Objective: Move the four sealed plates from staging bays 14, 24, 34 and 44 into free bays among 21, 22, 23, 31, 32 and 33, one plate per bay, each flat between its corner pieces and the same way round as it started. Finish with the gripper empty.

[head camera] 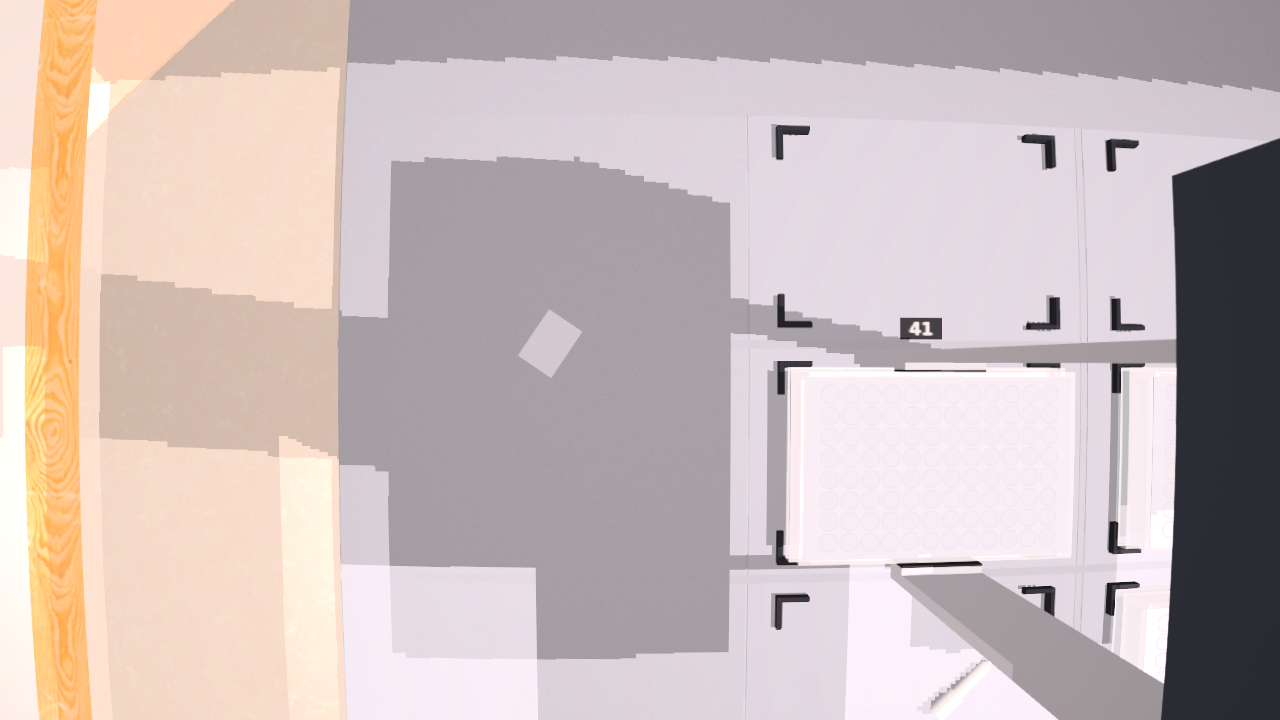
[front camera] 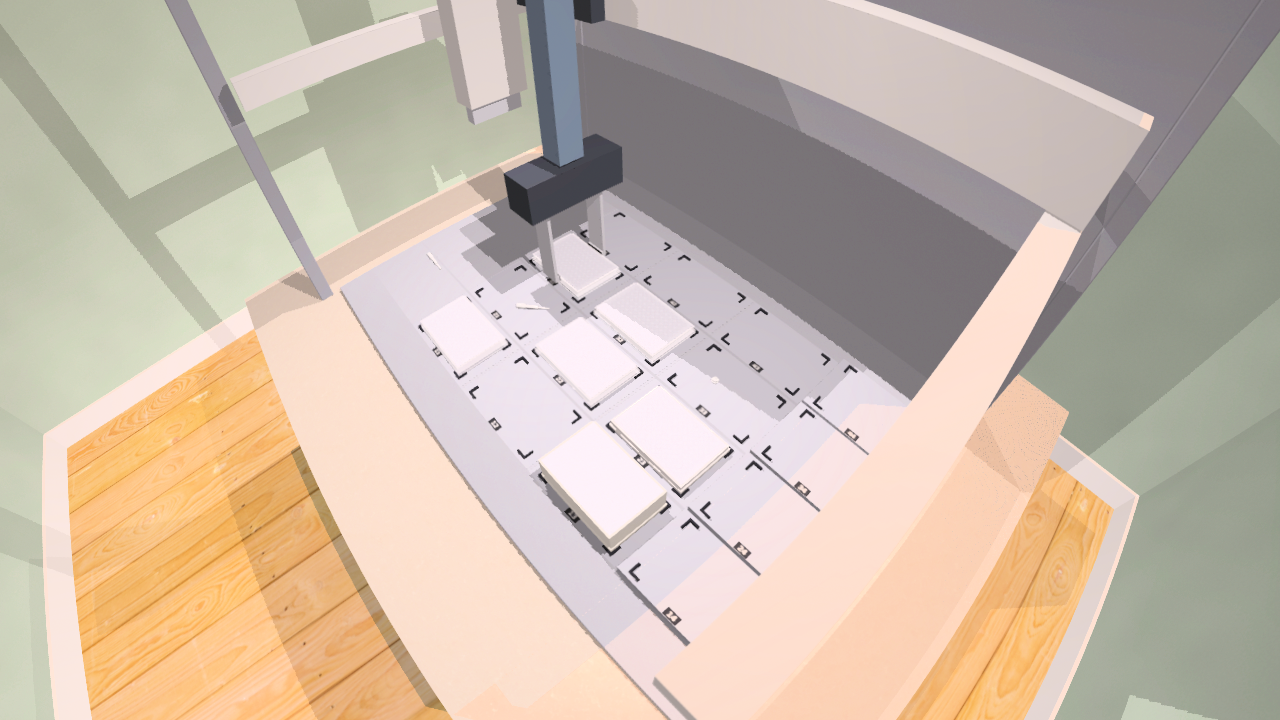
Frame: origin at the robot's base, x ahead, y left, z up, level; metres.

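Where they show: gripper, fingertip midpoint: (head camera: pixel 932 464) (front camera: pixel 574 263); robot's base at its link origin: (front camera: pixel 421 327).
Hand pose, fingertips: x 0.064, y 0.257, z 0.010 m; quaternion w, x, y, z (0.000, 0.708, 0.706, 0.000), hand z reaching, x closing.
Note:
Each offset is from my fingertips to the top centre of the thing.
My gripper (front camera: pixel 576 265) (head camera: pixel 939 466) is down at bay 31, its jaws against the two long sides of a sealed white plate @(dx +0.000, dy +0.000, dz +0.007 m) (front camera: pixel 583 272) (head camera: pixel 881 429). The plate lies flat in line with the corner pieces; whether it bears fully on the deck is hard to tell. Other sealed plates lie flat: one plate @(dx +0.164, dy -0.107, dz +0.004 m) (front camera: pixel 586 360) in bay 22, one plate @(dx +0.328, dy -0.107, dz +0.004 m) (front camera: pixel 671 437) in bay 23 and one plate @(dx +0.164, dy +0.000, dz +0.004 m) (front camera: pixel 657 333) (head camera: pixel 1138 447) in bay 32. Staging bays 14, 24, 34 and 44 show no plate in the front view. The dark gripper body hides the right of the head view.
A thick white block @(dx +0.328, dy -0.214, dz +0.032 m) (front camera: pixel 604 479) stands in bay 13 and a white plate @(dx +0.000, dy -0.214, dz +0.004 m) (front camera: pixel 463 331) in bay 11. A pen-like item @(dx +0.028, dy -0.103, dz -0.003 m) (front camera: pixel 531 306) (head camera: pixel 959 687) lies in bay 21. A small round item @(dx +0.305, dy +0.001, dz -0.006 m) (front camera: pixel 715 379) lies in bay 33. The parked pipetting stage (front camera: pixel 483 58) hangs behind.

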